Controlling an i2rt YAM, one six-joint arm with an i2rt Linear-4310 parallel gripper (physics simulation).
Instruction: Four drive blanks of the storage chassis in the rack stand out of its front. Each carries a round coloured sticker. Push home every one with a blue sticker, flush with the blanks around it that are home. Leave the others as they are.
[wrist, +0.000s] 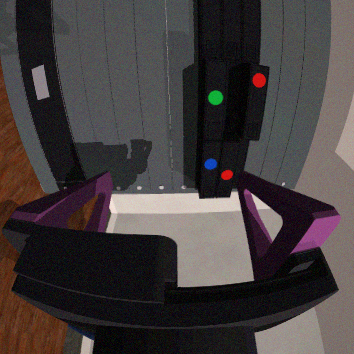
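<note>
The dark storage chassis runs down the right of centre in the wrist view. A blank with a green sticker stands out of its front. A blank with a red sticker stands out to its right, with a dark gap between them. Below them, a blank with a blue sticker and another blank with a red sticker lie side by side; how far each stands out is hard to tell. My gripper is open and empty. Its right fingertip shows just right of the lower red-stickered blank; the blue-stickered blank shows between the two fingertips.
Grey rack panels with thin seams fill the view on both sides of the chassis. A black strip with a pale label runs down the left. The gripper's shadow falls on the grey panels. Wooden floor shows at the lower left.
</note>
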